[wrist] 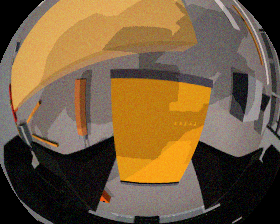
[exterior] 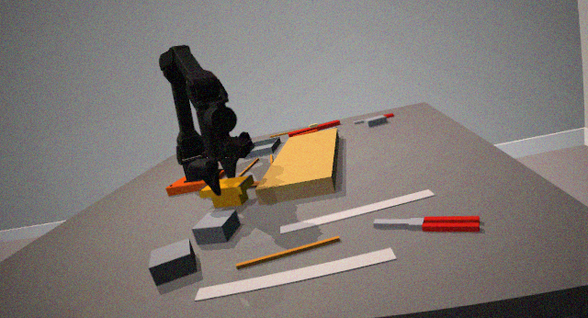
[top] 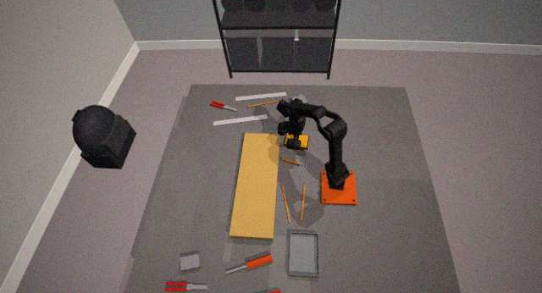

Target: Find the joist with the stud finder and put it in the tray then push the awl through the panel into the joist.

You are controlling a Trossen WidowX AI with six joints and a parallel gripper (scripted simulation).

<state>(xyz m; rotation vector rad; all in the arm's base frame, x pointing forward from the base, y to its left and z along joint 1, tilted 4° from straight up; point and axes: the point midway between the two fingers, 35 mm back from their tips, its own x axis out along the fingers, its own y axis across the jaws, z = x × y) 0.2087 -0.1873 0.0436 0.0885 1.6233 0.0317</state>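
The awl is 1 cm behind my gripper tip, 10 cm to the left of it and 3 cm below it. Round my gripper tip: indicator window: 3 cm behind, 4 cm below; grey tray: 10 cm behind, 51 cm to the left, 3 cm below; stud finder: 1 cm behind, 3 cm below.
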